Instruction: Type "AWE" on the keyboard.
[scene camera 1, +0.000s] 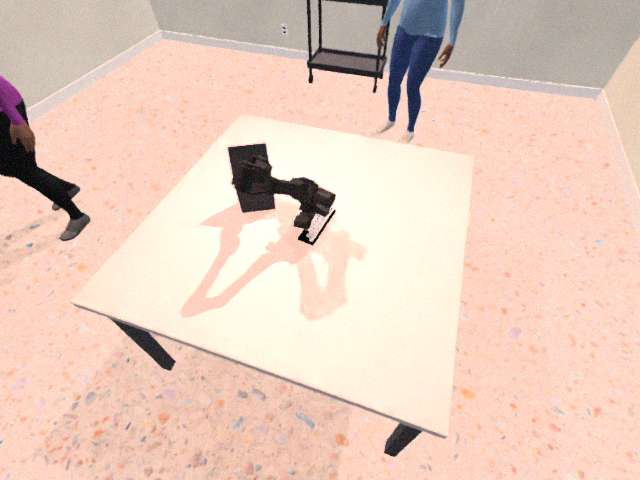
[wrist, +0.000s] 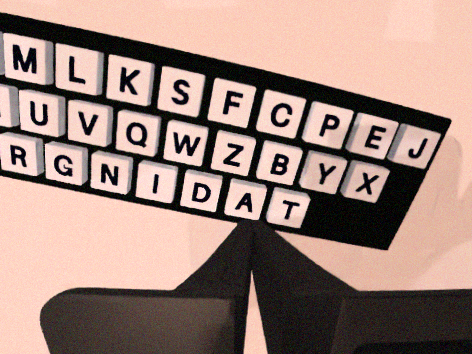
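Observation:
There's a w key (wrist: 185, 142), there's an e key (wrist: 370, 135), and you also get the gripper (wrist: 250, 229).

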